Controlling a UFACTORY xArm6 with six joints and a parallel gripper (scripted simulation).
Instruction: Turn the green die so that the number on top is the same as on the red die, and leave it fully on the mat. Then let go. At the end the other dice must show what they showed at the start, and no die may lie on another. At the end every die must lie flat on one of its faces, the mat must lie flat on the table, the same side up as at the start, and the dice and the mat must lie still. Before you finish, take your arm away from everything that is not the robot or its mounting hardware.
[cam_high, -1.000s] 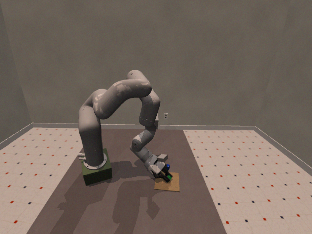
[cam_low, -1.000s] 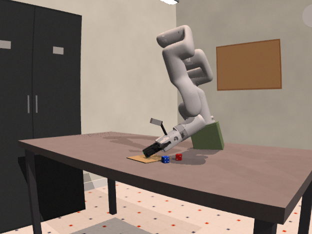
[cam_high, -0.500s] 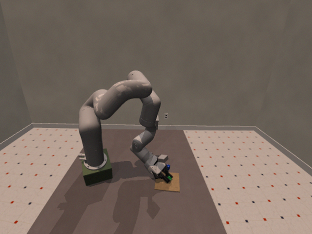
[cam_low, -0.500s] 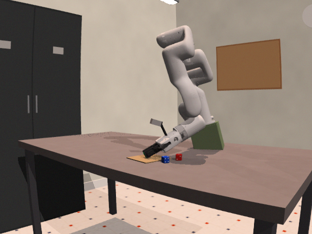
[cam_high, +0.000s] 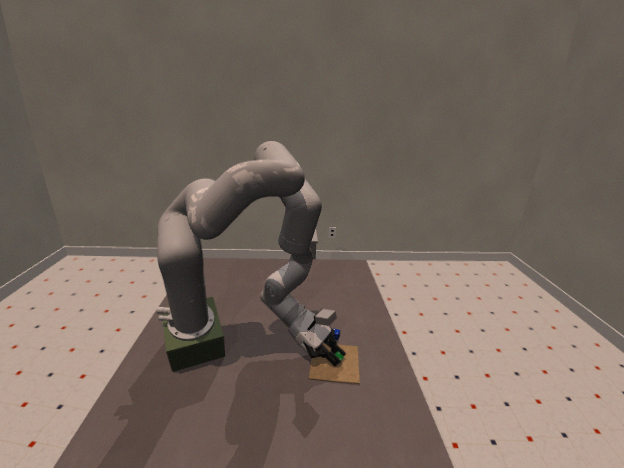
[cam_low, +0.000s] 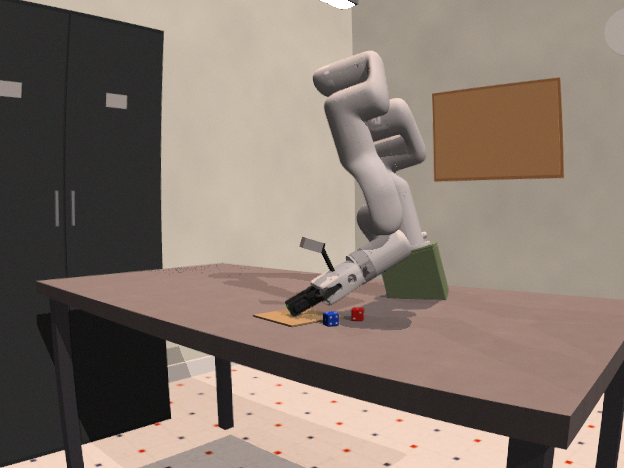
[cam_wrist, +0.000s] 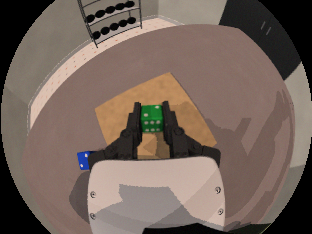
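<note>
Now: hand 10 mm short of the green die and 10 mm above it. Also, from my hand: red die: 50 mm behind, 120 mm to the left, 20 mm below; tan mat: 30 mm below; blue die: 20 mm ahead, 100 mm to the left, 20 mm below.
</note>
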